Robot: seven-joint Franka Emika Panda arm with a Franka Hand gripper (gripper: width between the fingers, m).
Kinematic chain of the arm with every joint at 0, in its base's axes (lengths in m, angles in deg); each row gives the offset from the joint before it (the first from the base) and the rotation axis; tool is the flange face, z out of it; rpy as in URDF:
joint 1: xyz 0 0 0.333 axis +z
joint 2: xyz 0 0 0 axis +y
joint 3: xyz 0 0 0.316 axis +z
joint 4: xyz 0.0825 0 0 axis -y
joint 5: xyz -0.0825 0 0.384 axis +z
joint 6: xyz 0 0 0 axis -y
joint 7: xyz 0.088 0 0 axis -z
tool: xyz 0 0 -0.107 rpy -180 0 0
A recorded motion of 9 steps. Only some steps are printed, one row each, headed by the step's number.
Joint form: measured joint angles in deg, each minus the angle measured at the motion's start. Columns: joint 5, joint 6, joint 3, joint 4, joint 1, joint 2, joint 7.
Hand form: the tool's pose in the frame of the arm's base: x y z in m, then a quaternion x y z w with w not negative. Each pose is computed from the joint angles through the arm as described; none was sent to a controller.
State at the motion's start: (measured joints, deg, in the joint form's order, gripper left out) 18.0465 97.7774 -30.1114 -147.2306 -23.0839 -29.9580 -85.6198
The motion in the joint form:
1: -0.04 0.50 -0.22 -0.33 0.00 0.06 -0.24
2: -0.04 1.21 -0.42 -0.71 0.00 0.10 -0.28
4: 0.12 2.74 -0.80 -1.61 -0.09 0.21 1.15
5: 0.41 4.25 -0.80 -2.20 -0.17 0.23 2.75
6: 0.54 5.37 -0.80 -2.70 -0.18 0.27 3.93
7: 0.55 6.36 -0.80 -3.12 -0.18 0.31 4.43
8: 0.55 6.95 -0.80 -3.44 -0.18 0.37 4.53
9: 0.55 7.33 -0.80 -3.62 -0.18 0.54 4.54
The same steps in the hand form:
1: 0.2321 -0.2576 0.4009 -0.90422 -0.26384 -0.17363 0.28744
2: 0.2314 -0.2582 0.3981 -0.90538 -0.26116 -0.17500 0.28540
4: 0.2297 -0.2591 0.3916 -0.91101 -0.24228 -0.17477 0.28429
5: 0.2301 -0.2598 0.3884 -0.91665 -0.22466 -0.17498 0.28048
6: 0.2304 -0.2598 0.3853 -0.92054 -0.21214 -0.17404 0.27805
7: 0.2306 -0.2600 0.3827 -0.92303 -0.20589 -0.17386 0.27459
8: 0.2305 -0.2598 0.3805 -0.92407 -0.20364 -0.17365 0.27290
9: 0.2307 -0.2598 0.3785 -0.92473 -0.20228 -0.17287 0.27216

